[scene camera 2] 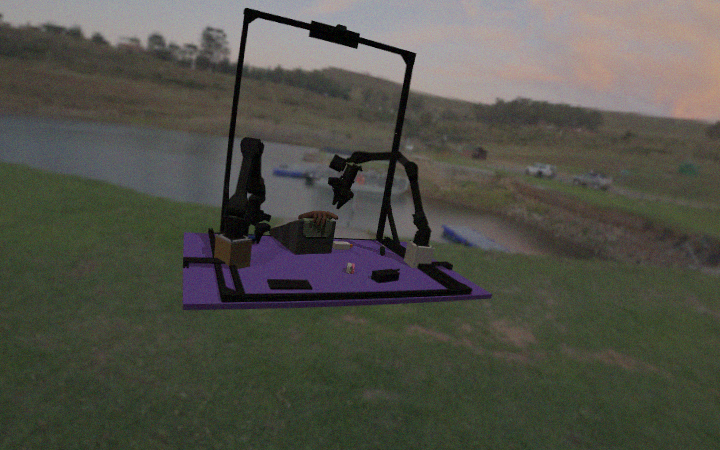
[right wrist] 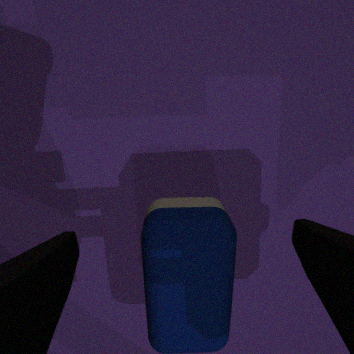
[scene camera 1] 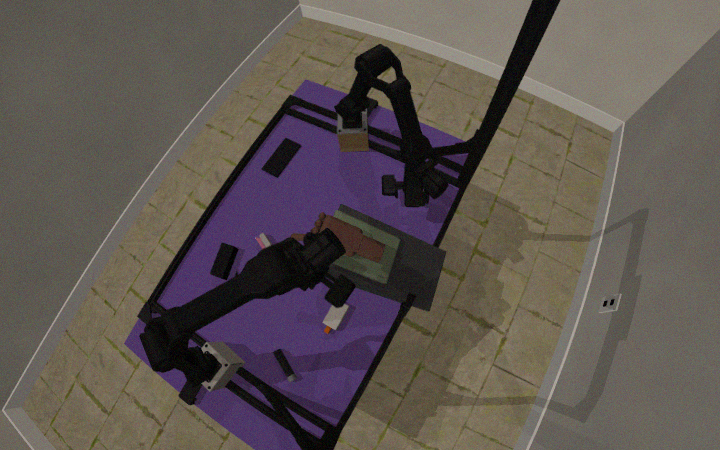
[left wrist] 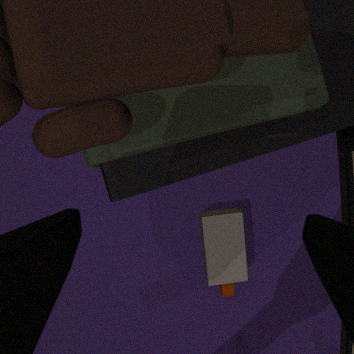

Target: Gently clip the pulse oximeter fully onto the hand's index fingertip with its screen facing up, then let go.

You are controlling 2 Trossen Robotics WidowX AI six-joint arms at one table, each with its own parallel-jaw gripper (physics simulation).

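Frame: origin at the left arm's base, x ahead, y left, z up, level; metres.
Seen in the pictures: left gripper, between the fingertips: (scene camera 2: 335,206) (scene camera 1: 326,271) (left wrist: 194,223); right gripper, between the fingertips: (right wrist: 186,236); left arm's base, origin of its link: (scene camera 2: 421,244) (scene camera 1: 207,366); right arm's base, origin of its link: (scene camera 2: 234,236) (scene camera 1: 352,120).
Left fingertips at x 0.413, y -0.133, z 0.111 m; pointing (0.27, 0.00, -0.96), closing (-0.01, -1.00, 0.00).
Observation:
Offsets run from my left fingertips to a thing's top centre.
A blue rounded block with a pale end @(0.378 m ahead, 0.015 m right, 0.184 m down) (right wrist: 189,280), apparently the pulse oximeter, lies on the purple table in the right wrist view. No screen can be made out on it. My right gripper (right wrist: 186,236) is open above it, a finger on either side, touching neither side. The brown hand (scene camera 1: 347,236) (scene camera 2: 317,215) (left wrist: 120,55) lies on a green pad (scene camera 1: 391,260) (left wrist: 210,107) on a dark sloped block (scene camera 1: 419,270) (scene camera 2: 313,244). The index fingertip cannot be singled out. My left gripper (left wrist: 194,223) (scene camera 2: 342,202) is open and empty, high above the table beside the hand.
A white box with an orange tip @(0.084 m back, 0.054 m right, 0.189 m down) (scene camera 1: 336,316) (left wrist: 225,250) lies beside the sloped block. A pink-and-white item @(0.033 m back, 0.273 m left, 0.185 m down) (scene camera 1: 262,241) (scene camera 2: 350,267), a black box @(0.164 m back, 0.344 m left, 0.181 m down) (scene camera 1: 224,260) (scene camera 2: 384,275), a flat black slab @(0.244 m ahead, 0.445 m left, 0.208 m down) (scene camera 1: 281,157) (scene camera 2: 289,284) and a dark cylinder @(0.286 m back, 0.021 m right, 0.189 m down) (scene camera 1: 284,364) also lie on the table.

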